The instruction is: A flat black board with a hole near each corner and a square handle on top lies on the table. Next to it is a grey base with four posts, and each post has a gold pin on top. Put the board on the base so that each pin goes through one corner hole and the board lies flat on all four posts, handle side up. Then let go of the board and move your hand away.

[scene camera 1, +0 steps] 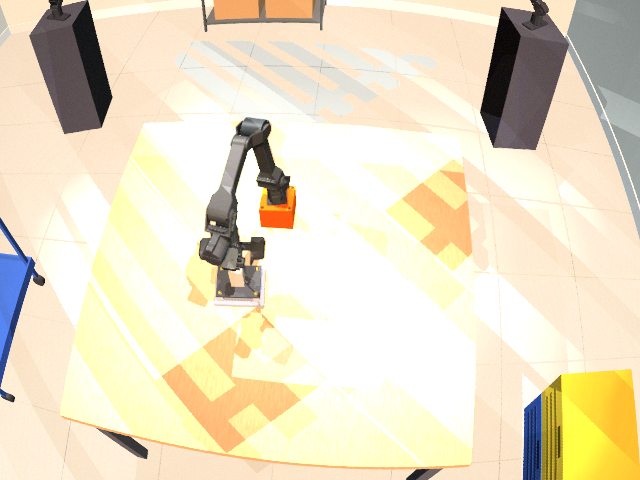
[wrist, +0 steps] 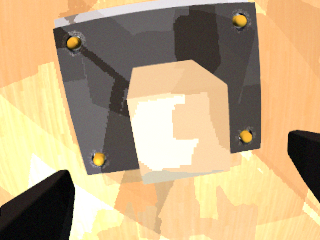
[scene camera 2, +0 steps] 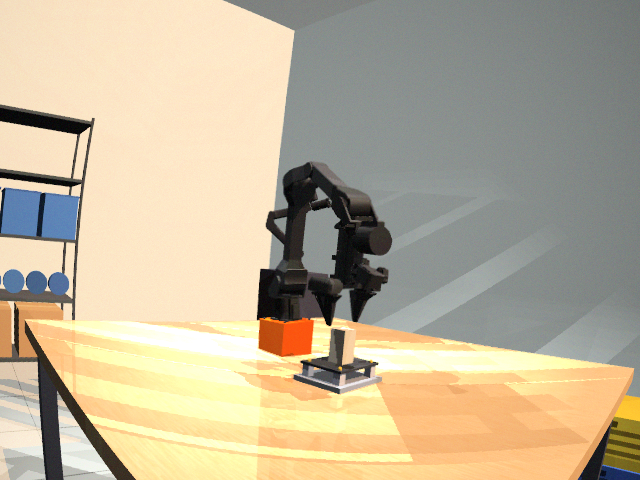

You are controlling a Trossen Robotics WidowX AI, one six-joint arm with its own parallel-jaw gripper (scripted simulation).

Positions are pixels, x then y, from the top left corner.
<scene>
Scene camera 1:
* my gripper: 235,263
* black board: 232,284
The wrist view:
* my gripper: 184,162
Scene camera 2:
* my gripper: 342,324
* black board: 342,341
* grey base: 321,378
</scene>
